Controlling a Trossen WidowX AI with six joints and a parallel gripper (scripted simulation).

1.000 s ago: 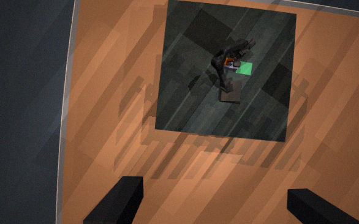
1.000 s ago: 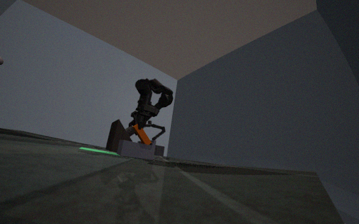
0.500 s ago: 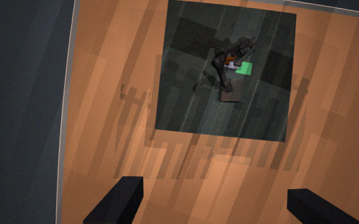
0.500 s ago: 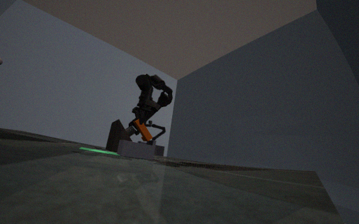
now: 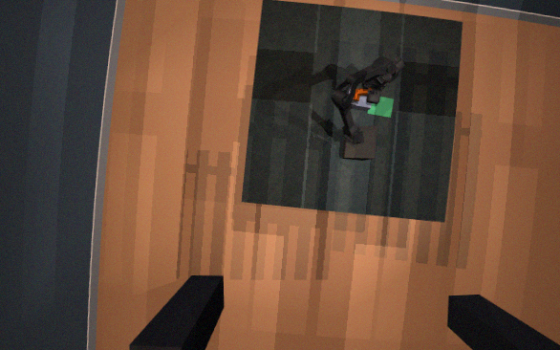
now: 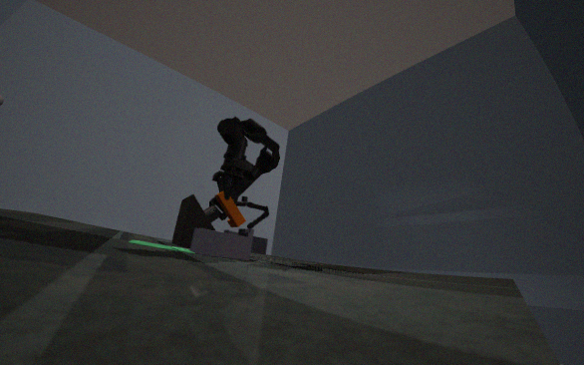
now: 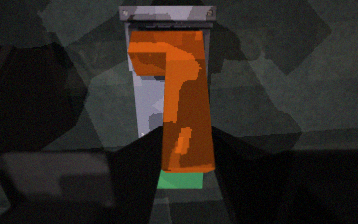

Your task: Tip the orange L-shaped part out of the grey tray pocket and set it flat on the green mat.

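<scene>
The green mat is 4 cm behind my gripper tip, 13 cm to the right of it and 17 cm below it. From my gripper tip the other things lie so: orange L-shaped part: 1 cm behind, 3 cm to the left, 3 cm below.
</scene>
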